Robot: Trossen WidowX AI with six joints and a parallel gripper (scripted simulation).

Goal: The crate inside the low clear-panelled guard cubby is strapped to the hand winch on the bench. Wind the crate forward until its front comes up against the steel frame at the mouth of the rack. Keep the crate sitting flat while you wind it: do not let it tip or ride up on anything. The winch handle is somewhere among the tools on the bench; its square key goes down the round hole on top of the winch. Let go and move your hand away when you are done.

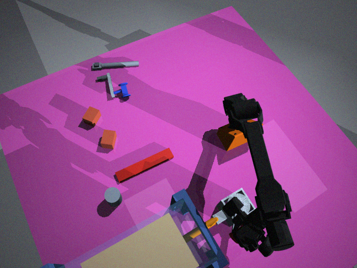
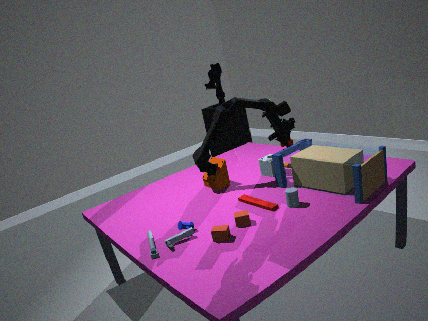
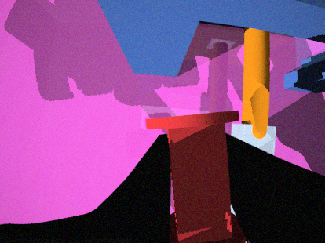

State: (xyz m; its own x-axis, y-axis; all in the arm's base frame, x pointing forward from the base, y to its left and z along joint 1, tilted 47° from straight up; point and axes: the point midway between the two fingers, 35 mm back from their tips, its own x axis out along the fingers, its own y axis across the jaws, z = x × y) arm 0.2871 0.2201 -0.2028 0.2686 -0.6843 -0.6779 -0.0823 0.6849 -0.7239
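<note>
My gripper tip is now 4 cm past the winch handle, 3 cm to the left of it and 3 cm above it. Also, from my gripper tip: red knob: 2 cm behind; then blue steel frame: 7 cm ahead, 8 cm to the right, 3 cm below; then grey winch: 11 cm behind, 8 cm to the right, 10 cm below.
</note>
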